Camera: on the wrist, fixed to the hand. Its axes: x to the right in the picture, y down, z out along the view.
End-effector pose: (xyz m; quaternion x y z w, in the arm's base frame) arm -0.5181 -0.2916 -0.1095 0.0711 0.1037 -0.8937 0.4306
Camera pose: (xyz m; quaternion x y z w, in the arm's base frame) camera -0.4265 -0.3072 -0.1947 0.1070 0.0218 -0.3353 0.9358
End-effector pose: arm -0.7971 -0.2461 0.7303 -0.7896 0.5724 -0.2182 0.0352
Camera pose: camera -0.9170 -0.2372 0.7682 -0.1647 0.9623 -0.1152 0.1831
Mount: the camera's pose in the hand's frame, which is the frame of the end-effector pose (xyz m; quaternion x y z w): -0.0265 0.0919 -0.0821 -0.0052 -0.0159 0.7015 0.7125
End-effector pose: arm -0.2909 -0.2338 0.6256 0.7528 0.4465 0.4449 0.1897
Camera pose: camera -0.3190 -0.3139 0.7188 -0.8557 0.2153 -0.4404 0.1659
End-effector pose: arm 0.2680 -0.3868 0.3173 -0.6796 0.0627 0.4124 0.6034
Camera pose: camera 0.2370 -0.4936 0.2579 -0.4368 0.5097 0.7283 0.1381
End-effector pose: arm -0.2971 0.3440 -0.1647 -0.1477 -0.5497 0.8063 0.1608
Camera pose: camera -0.2480 0.3701 -0.2778 0.4789 0.2948 -0.6868 0.4606
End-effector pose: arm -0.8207 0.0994 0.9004 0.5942 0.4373 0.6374 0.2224
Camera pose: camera -0.8720 0.0064 0.9683 -0.7391 0.1121 -0.6030 0.2786
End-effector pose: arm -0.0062 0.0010 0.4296 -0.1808 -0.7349 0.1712 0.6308
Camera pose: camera 0.0833 0.0707 0.3745 -0.6449 -0.4077 0.5635 0.3167
